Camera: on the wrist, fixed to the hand. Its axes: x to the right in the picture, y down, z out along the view.
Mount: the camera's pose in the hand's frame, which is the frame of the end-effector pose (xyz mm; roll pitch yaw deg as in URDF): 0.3 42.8 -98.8 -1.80 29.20 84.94
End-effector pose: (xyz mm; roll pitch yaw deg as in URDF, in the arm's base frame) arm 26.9 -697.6 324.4 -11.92 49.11 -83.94
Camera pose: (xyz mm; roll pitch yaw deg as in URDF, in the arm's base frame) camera 39.9 -616.2 255.1 56.32 29.22 36.81
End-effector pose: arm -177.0 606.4 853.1 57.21 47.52 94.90
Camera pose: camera -281.8 584.6 841.0 52.52 -14.98 160.68
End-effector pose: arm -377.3 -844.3 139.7 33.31 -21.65 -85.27
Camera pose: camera -285.8 -858.9 84.9 -20.70 -5.35 2.09
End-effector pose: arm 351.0 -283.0 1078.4 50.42 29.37 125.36
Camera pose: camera 275.0 -354.6 1052.1 32.94 -15.98 -159.30
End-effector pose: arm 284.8 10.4 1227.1 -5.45 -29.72 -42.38
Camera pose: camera 344.9 0.5 1138.3 -36.05 27.09 24.57
